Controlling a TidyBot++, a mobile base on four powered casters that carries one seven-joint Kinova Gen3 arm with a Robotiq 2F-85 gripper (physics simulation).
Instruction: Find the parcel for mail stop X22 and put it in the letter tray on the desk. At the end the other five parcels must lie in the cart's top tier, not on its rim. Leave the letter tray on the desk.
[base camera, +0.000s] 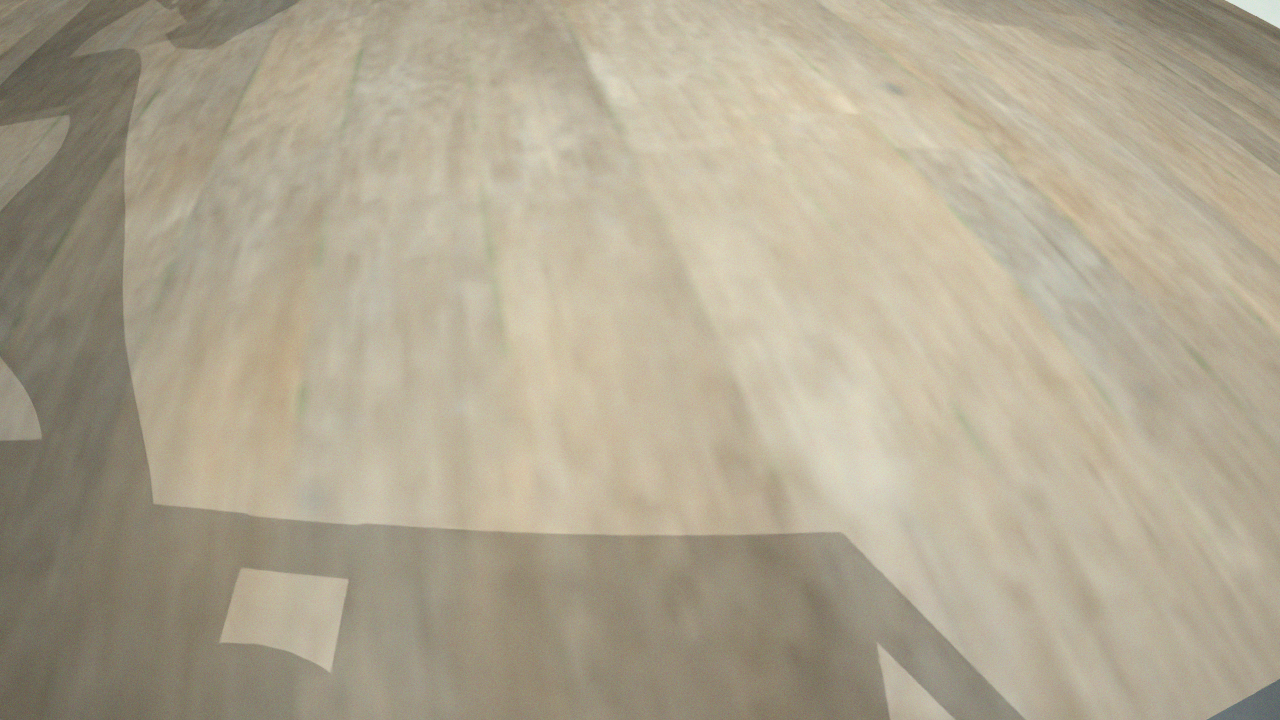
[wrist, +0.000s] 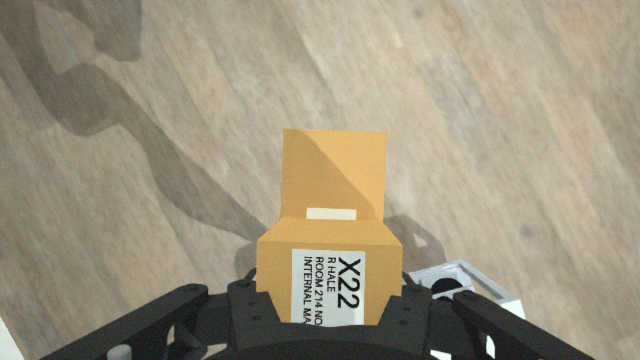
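Places are measured from the arm's base along level axes (x ahead, y left, z up), in metres.
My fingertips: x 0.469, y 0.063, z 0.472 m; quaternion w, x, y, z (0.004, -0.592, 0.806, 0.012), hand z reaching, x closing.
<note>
Behind a point stands the place of what it marks.
The orange-yellow parcel (wrist: 332, 172) @(y 0.045, x 0.523, z 0.479 m) has a white label that reads X22, R HALE, ROOM 214. It shows at the lower middle of the wrist view. My gripper (wrist: 328, 278) @(y 0.063, x 0.469, z 0.472 m) is shut on this parcel, one black finger on each side, and holds it above the floor. The lower end of the label is hidden behind the gripper. The desk, the letter tray, the cart and the other five parcels do not show in either view.
A wood plank floor (base camera: 626, 313) @(y -0.018, x 0.494, z -0.396 m) (wrist: 500, 150) @(y -0.491, x 0.429, z -0.397 m) fills most of both views, with shadows of the robot and arm across it. Part of the white and grey robot base (wrist: 492, 285) @(y -0.238, x 0.151, z -0.103 m) shows at the lower right of the wrist view.
</note>
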